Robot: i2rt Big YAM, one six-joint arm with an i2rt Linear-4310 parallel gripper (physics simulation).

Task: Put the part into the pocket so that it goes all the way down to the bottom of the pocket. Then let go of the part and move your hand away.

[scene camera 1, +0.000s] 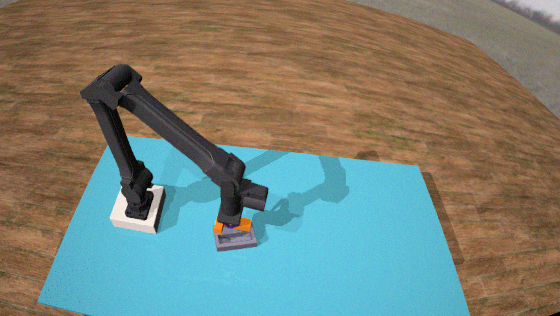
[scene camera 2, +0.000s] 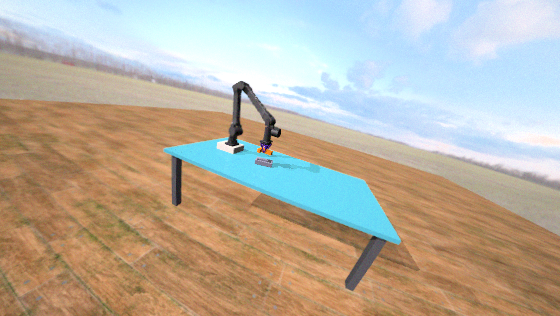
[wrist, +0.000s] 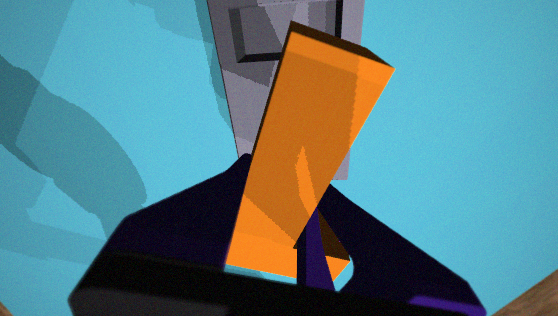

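Seen in the pictures: gripper, fingertip midpoint: [scene camera 1: 230,223] [scene camera 2: 264,152] [wrist: 276,171]; arm's base, link origin: [scene camera 1: 140,205] [scene camera 2: 232,144].
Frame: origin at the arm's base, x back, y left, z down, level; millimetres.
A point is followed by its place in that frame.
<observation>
The orange part [scene camera 1: 243,225] @(x -386, y -59, z -70 mm) [scene camera 2: 268,152] @(x -385, y -61, z -58 mm) [wrist: 310,110] @(x -391, y -45, z -71 mm) is held between the purple fingers of my gripper [scene camera 1: 230,226] @(x -345, y -41, z -44 mm) [scene camera 2: 265,148] @(x -345, y -41, z -44 mm) [wrist: 276,171] @(x -345, y -41, z -44 mm), which is shut on it. The part is a long block with a shorter piece at one end. The grey pocket block [scene camera 1: 236,246] @(x -369, y -86, z 31 mm) [scene camera 2: 263,163] @(x -373, y -84, z 36 mm) [wrist: 355,15] @(x -418, y -67, z 21 mm) rests on the blue table. In scene camera 2 the part hangs above the block, apart from it. In the wrist view the part lies slanted across the block and covers some of its pocket. The block's near end is hidden behind the part and fingers.
The arm's white base block [scene camera 1: 132,225] @(x 13, y -77, z 22 mm) [scene camera 2: 225,147] @(x 9, y -77, z 20 mm) stands on the blue table top [scene camera 1: 350,260] @(x -782, y -102, z 56 mm) [scene camera 2: 320,187] @(x -848, y -94, z 57 mm), to the left of the pocket block in scene camera 1. The arm arches high from the base to the gripper. Arm shadows fall across the table.
</observation>
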